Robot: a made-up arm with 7 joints.
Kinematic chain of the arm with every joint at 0, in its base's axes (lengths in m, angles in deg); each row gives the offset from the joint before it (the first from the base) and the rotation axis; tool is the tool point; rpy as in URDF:
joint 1: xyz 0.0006 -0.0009 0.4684 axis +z
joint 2: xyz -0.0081 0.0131 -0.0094 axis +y
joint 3: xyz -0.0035 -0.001 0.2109 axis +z
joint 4: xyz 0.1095 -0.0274 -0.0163 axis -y
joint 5: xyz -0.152 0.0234 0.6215 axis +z
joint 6: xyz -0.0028 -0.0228 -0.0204 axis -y
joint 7: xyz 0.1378 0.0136 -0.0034 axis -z
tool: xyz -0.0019 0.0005 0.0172 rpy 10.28 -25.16 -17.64
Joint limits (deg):
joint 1: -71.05..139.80
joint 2: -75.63..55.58
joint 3: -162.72..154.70
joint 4: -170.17..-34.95
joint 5: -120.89..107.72
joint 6: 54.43..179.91
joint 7: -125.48..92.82
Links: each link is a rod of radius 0.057 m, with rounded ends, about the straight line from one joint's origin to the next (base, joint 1, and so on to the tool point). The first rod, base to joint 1, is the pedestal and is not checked.
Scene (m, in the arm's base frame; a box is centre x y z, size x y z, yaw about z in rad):
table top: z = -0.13
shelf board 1: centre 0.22 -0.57 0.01 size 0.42 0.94 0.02 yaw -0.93
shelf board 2: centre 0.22 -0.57 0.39 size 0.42 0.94 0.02 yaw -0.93
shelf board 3: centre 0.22 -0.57 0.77 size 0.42 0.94 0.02 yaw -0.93
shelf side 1: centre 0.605 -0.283 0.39 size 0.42 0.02 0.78 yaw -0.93
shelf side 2: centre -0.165 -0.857 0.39 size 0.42 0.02 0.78 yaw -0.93
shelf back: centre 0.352 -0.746 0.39 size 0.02 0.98 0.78 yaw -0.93
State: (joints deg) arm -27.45 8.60 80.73 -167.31 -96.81 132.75 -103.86
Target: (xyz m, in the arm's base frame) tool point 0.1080 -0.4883 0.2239
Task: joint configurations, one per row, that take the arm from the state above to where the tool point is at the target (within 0.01 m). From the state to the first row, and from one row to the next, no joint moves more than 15 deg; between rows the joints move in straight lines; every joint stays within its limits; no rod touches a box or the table.
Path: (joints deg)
1: -12.55 10.21 88.95 -167.63 -98.28 135.93 -103.90
2: 2.35 11.83 97.17 -167.95 -99.75 139.11 -103.95
3: 17.25 13.44 105.39 -168.26 -101.22 142.29 -103.99
4: 32.15 15.05 113.61 -168.58 -102.69 145.47 -104.03
5: 47.05 16.67 121.82 -168.90 -104.16 148.65 -104.08
6: 61.95 18.28 130.04 -169.22 -105.63 151.83 -104.12
7: 76.84 19.89 138.26 -169.53 -107.10 155.01 -104.16
8: 91.74 21.51 146.48 -169.85 -108.57 158.19 -104.21
9: 106.64 23.12 154.70 -170.17 -110.03 161.37 -104.25

